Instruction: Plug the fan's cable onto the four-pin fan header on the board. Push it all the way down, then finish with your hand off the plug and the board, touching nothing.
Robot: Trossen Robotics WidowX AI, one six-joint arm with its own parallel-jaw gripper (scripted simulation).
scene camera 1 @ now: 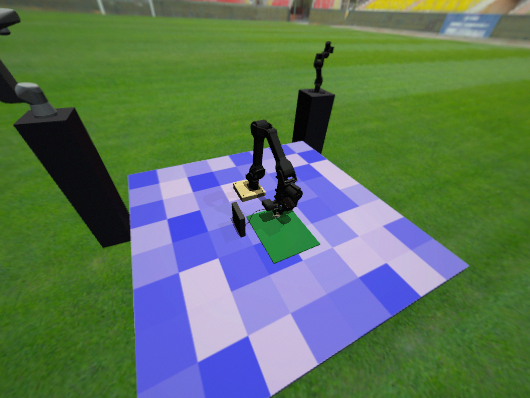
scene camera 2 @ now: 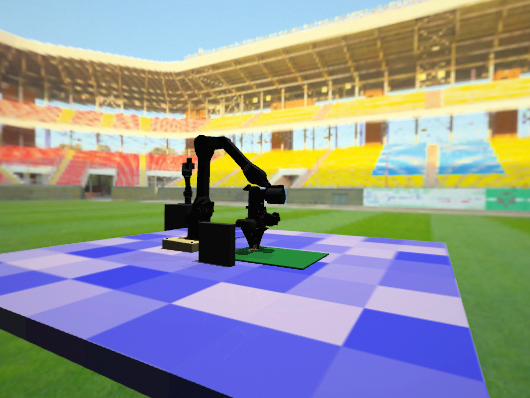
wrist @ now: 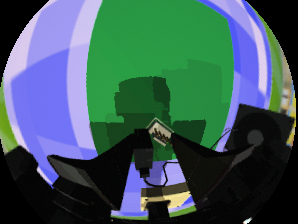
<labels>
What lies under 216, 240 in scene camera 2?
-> A black fan.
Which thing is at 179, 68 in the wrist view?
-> A green board.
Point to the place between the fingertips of my gripper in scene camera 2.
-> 254, 247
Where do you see a black plug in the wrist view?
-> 142, 144
</labels>
